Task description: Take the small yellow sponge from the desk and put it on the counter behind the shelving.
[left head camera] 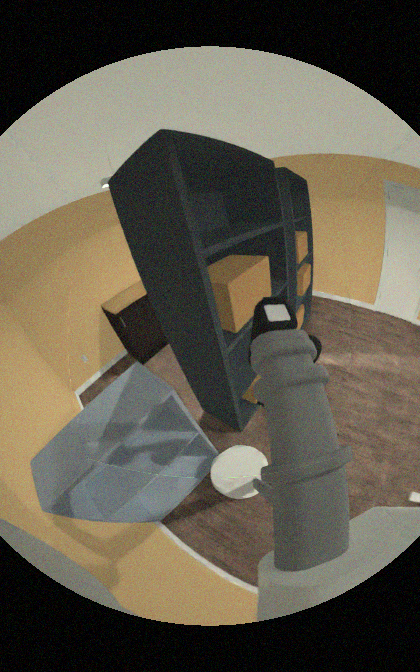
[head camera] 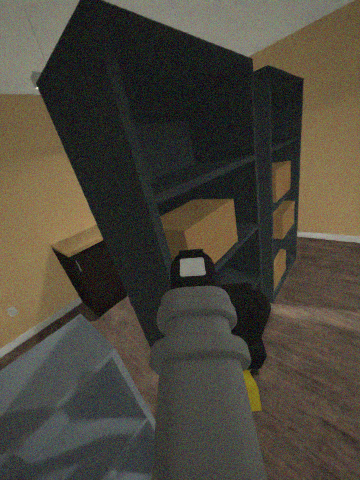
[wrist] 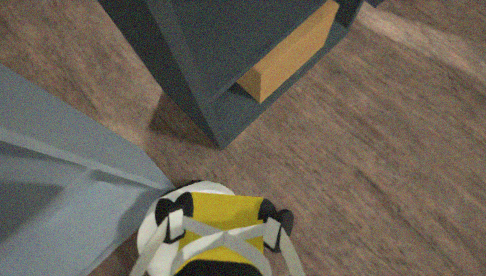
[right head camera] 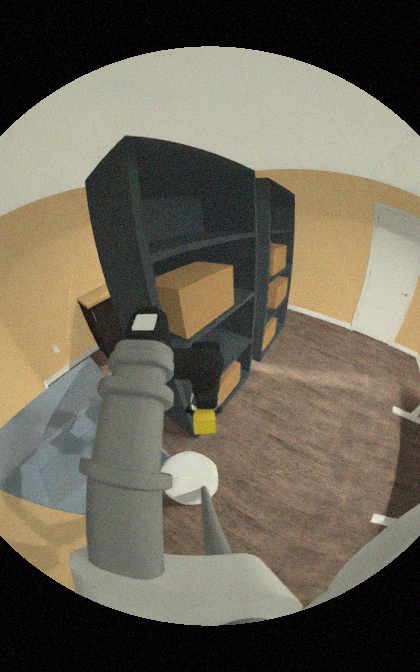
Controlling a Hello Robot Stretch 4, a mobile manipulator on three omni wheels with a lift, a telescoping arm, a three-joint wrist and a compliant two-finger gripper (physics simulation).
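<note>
The yellow sponge is between the fingertips of my gripper, which is shut on it. In the wrist view the black pads touch its left and right sides, above the floor and the round white base part. The dark shelving stands ahead of the arm. The counter, dark with a wooden top, shows behind the shelving at the left, partly hidden by it. The desk does not show in these views.
A blue-grey open unit stands close at the left of the arm, near the shelving's lower corner. Wooden boxes sit in the shelving. A second shelving unit stands beyond it, and a white door is at the right.
</note>
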